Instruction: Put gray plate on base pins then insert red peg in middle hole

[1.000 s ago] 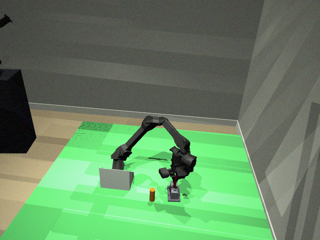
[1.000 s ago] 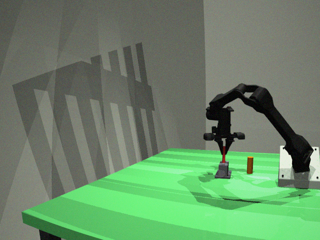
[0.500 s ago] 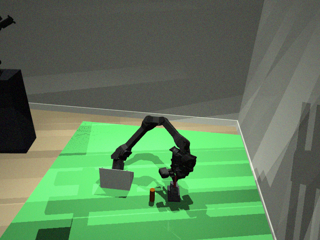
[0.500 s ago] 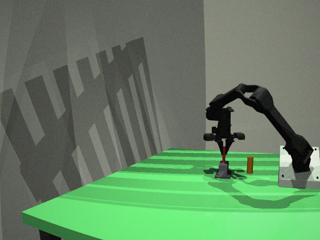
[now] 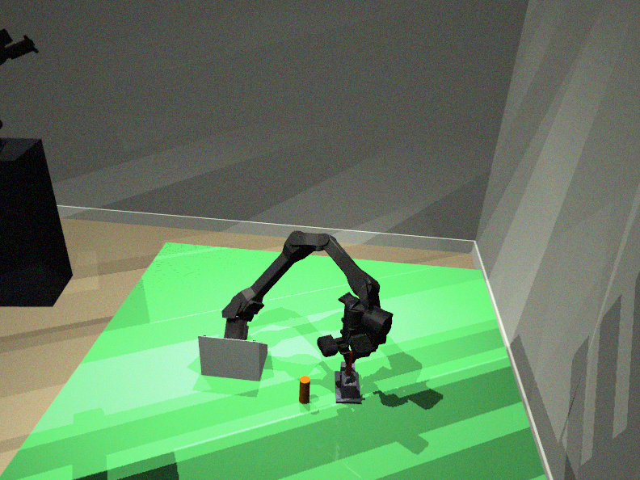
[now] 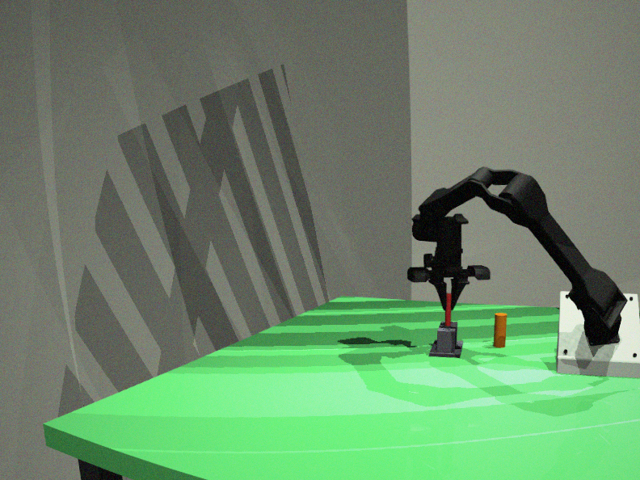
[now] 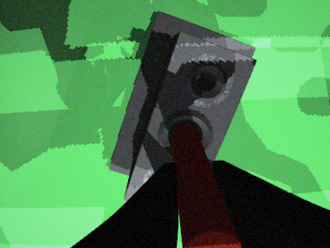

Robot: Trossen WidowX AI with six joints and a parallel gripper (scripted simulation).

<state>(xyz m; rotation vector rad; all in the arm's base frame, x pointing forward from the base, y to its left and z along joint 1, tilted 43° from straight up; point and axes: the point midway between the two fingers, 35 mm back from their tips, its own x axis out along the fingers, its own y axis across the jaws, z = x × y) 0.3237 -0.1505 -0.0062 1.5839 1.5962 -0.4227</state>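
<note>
The red peg is right at my gripper tip. Round my gripper tip: gray base: 9 cm below; then orange cylinder: 13 cm behind, 6 cm below, 5 cm to the right; then gray plate: 5 cm below.
</note>
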